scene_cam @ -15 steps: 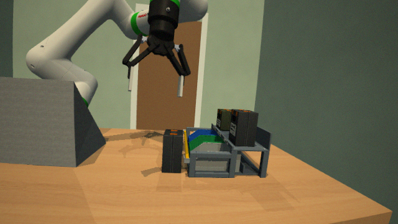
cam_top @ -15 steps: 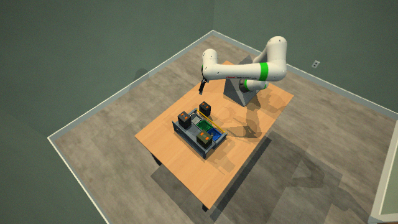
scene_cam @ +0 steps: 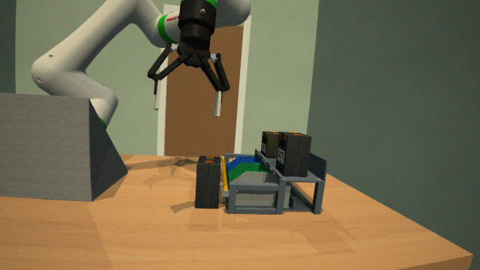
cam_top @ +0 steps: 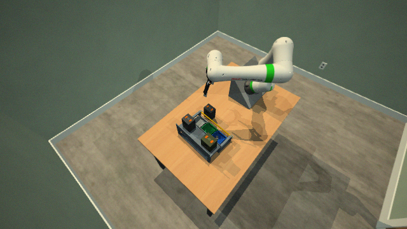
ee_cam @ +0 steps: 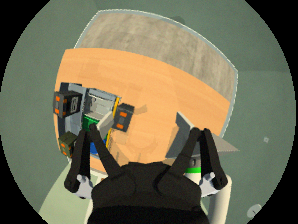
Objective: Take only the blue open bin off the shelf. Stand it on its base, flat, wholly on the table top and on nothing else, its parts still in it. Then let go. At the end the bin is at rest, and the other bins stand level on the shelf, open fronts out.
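My gripper is now 21 cm above the yellow rod, 17 cm to the right of it and 14 cm short of it. Round my hand: green bin (24 cm ahead, 23 cm below, 15 cm to the left); grey bin (23 cm below, 22 cm ahead, 4 cm to the left); black box (21 cm below, 7 cm ahead, 6 cm to the left).
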